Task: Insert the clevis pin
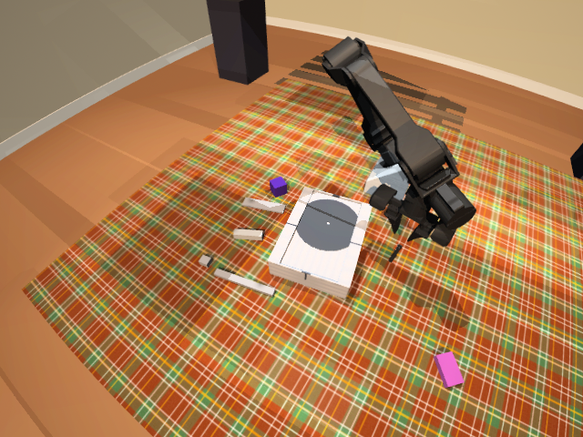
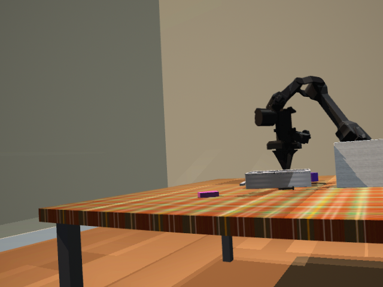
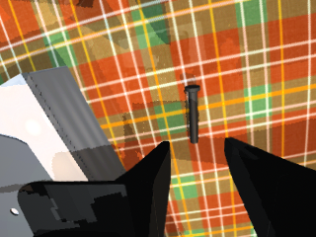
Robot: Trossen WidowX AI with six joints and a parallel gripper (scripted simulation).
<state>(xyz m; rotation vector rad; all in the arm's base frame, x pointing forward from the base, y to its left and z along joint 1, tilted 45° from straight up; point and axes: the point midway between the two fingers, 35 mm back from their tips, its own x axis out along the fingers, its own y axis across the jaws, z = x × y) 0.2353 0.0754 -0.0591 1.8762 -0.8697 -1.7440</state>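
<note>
The dark clevis pin is 7 cm below my gripper tip and 1 cm ahead of it. From my gripper tip the other things lie so: pink block 22 cm ahead, 20 cm to the left, 6 cm below; steel tray 17 cm to the right, 7 cm ahead, 3 cm below; grey aluminium disc 17 cm to the right, 4 cm ahead, 2 cm below.
</note>
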